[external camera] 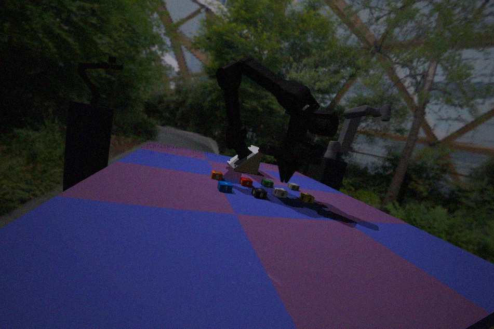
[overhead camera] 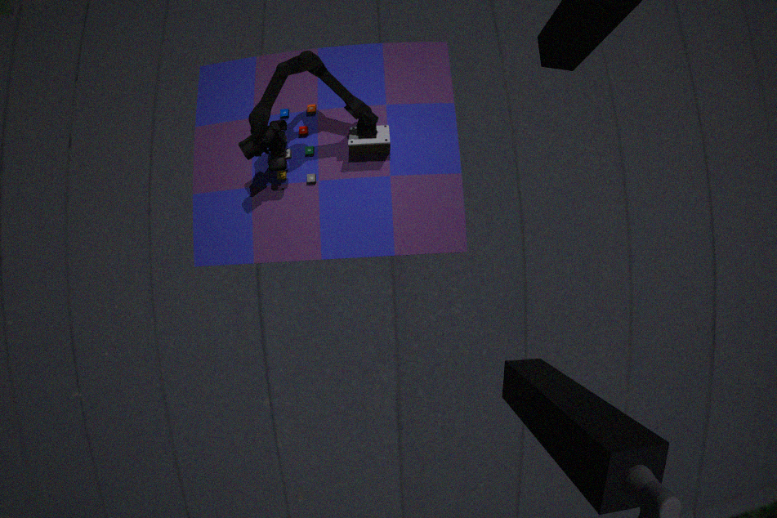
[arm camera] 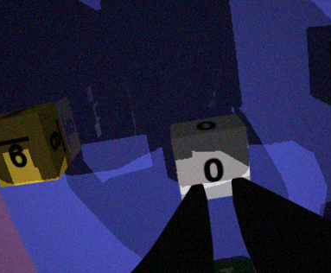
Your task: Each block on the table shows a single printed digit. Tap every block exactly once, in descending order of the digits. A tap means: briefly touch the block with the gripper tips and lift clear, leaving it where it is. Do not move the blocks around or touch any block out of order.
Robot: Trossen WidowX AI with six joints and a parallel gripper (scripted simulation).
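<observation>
Now: the white block 3 cm below my gripper tip. From my gripper tip the other things lie so: yellow block (8 cm to the left, 3 cm below, 1 cm ahead); black block (8 cm to the right, 3 cm below, 3 cm ahead); green block (9 cm behind, 3 cm below, 1 cm to the right).
</observation>
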